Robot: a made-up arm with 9 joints. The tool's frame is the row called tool.
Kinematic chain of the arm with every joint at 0, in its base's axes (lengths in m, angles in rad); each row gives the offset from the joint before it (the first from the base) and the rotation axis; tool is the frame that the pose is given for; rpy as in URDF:
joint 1: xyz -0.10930 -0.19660 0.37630 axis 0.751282 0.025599 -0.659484
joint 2: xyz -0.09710 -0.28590 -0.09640 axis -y
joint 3: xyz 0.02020 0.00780 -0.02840 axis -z
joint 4: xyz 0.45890 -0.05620 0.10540 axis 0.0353 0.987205 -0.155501
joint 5: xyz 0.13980 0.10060 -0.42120 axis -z
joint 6: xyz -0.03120 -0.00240 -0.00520 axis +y
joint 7: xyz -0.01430 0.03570 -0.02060 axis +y
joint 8: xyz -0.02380 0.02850 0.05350 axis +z
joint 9: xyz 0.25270 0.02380 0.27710 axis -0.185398 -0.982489 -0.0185
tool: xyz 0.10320 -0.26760 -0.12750 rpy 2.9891 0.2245 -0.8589
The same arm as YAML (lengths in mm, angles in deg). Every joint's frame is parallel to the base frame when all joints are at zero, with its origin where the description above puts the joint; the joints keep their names.
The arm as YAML. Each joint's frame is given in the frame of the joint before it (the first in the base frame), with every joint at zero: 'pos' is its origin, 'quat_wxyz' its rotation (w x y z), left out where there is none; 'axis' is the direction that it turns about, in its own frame. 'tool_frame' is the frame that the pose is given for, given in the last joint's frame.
length_unit: mm
angle_unit: deg
joints:
  - joint: joint 1
    pos: [-109.3, -196.6, 376.3]
    axis: [0.751282, 0.025599, -0.659484]
  - joint: joint 2
    pos: [-97.1, -285.9, -96.4]
    axis: "-y"
  - joint: joint 3
    pos: [20.2, 7.8, -28.4]
    axis: "-z"
  - joint: joint 4
    pos: [458.9, -56.2, 105.4]
    axis: [0.0353, 0.987205, -0.155501]
  - joint: joint 5
    pos: [139.8, 100.6, -421.2]
    axis: "-z"
  - joint: joint 6
    pos: [-31.2, -2.4, -5.2]
    axis: "+y"
  - joint: joint 7
    pos: [-14.3, 35.7, -20.6]
    axis: "+y"
  - joint: joint 8
    pos: [-23.8, 28.5, 53.5]
    axis: "+z"
  - joint: joint 9
    pos: [252.7, 23.8, 277.1]
    axis: [-0.185398, -0.982489, -0.0185]
tool_frame:
  pos: [103.2, -267.6, -127.5]
  quat_wxyz: [0.022316, 0.904401, -0.404791, -0.133063]

